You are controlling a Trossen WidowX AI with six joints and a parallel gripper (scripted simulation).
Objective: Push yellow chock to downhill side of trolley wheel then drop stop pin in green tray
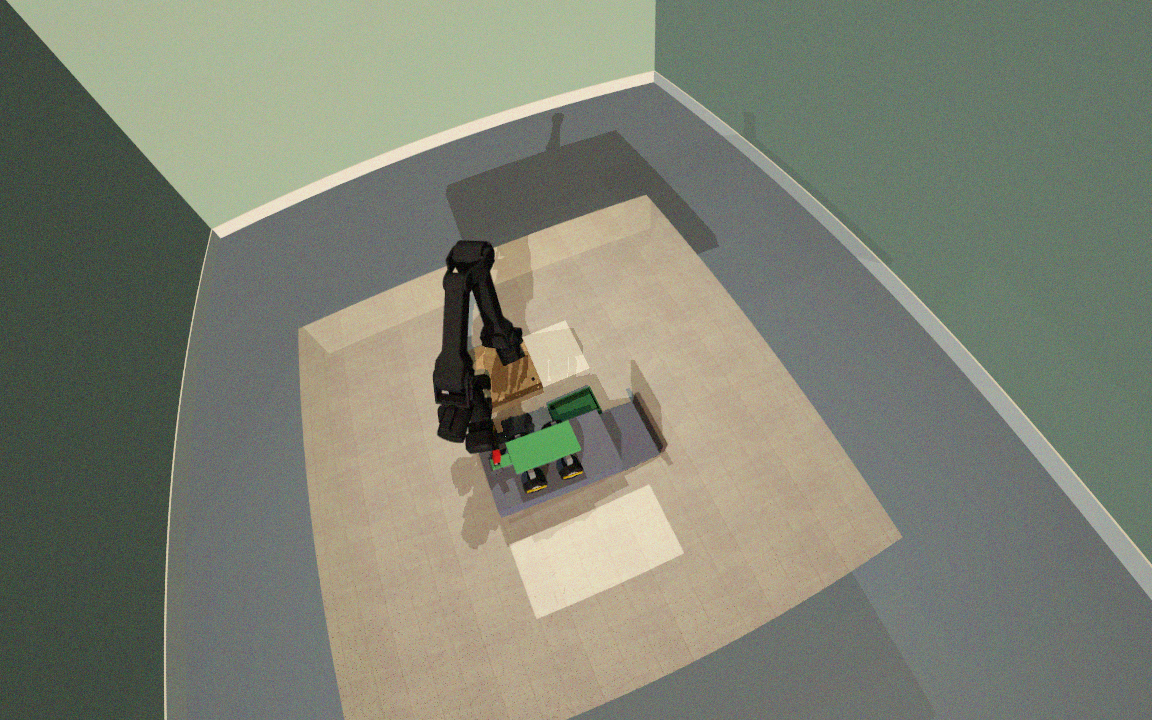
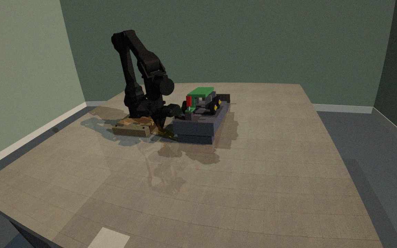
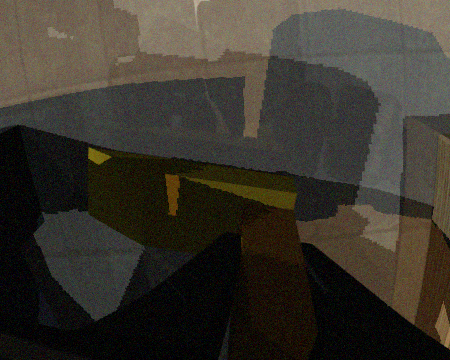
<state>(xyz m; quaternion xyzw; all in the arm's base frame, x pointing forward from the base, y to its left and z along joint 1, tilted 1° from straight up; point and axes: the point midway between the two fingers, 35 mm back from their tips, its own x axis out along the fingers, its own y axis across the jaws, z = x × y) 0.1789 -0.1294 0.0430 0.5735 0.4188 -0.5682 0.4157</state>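
My gripper tip is 130 mm short of the red-headed stop pin and 90 mm below it. The rest, counted from my gripper tip: yellow chock: 20 mm ahead, 10 mm to the right, 10 mm below; then grey ramp: 160 mm ahead, 100 mm to the left, 10 mm above; then trolley: 160 mm ahead, 90 mm to the left, 70 mm above.
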